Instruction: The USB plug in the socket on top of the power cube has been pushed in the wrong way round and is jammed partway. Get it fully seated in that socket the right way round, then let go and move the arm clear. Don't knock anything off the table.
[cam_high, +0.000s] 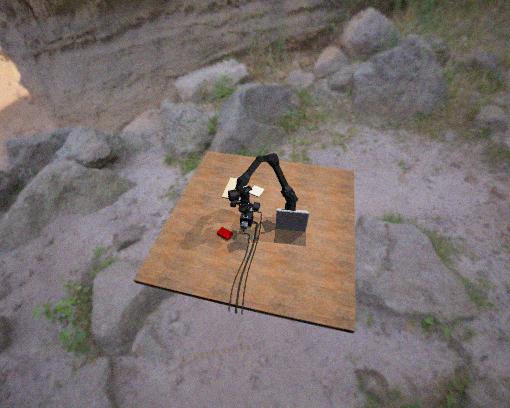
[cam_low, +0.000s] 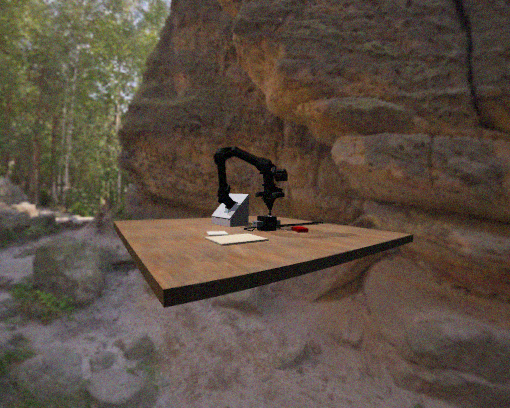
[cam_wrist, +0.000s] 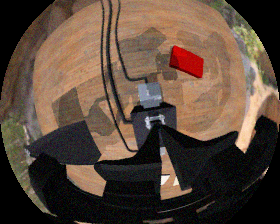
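Now: the usb plug 2 cm below my gripper tip. From my gripper tip the other things lie so: cream sheet 18 cm ahead, 31 cm to the right, 10 cm below; then red block 11 cm ahead, 12 cm to the left, 10 cm below; then usb socket 4 cm below.
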